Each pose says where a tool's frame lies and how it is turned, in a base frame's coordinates. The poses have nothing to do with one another.
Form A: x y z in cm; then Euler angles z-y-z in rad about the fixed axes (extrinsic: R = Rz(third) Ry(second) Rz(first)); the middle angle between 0 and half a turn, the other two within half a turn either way.
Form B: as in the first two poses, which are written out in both.
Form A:
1: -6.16, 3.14, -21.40, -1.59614, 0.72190, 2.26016
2: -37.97, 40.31, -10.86, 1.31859, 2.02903, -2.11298
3: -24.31, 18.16, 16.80, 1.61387, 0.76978, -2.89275
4: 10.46, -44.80, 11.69, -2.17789, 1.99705, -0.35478
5: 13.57, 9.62, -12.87, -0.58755, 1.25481, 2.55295
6: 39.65, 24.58, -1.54, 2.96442, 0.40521, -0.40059
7: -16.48, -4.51, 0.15, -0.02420, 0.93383, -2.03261
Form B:
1:
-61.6, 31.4, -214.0
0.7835, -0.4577, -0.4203
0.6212, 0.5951, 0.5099
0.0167, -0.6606, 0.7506

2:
-379.7, 403.1, -108.6
0.8864, -0.0073, -0.4628
-0.4051, -0.4957, -0.7682
-0.2238, 0.8685, -0.4424

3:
-243.1, 181.6, 168.0
0.2760, 0.6847, -0.6745
-0.9607, 0.2184, -0.1714
0.0300, 0.6953, 0.7181

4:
104.6, -448.0, 116.9
-0.0641, -0.5166, 0.8538
-0.8521, -0.4170, -0.3163
0.5194, -0.7478, -0.4135

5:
135.7, 96.2, -128.7
0.0927, -0.6054, -0.7905
0.6046, -0.5966, 0.5277
-0.7911, -0.5269, 0.3108

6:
396.5, 245.8, -15.4
-0.7643, -0.5330, 0.3630
0.5151, -0.8433, -0.1537
0.3880, 0.0695, 0.9190

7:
-164.8, -45.1, 1.5
-0.2866, 0.8886, -0.3582
-0.5215, -0.4583, -0.7197
-0.8037, -0.0195, 0.5948

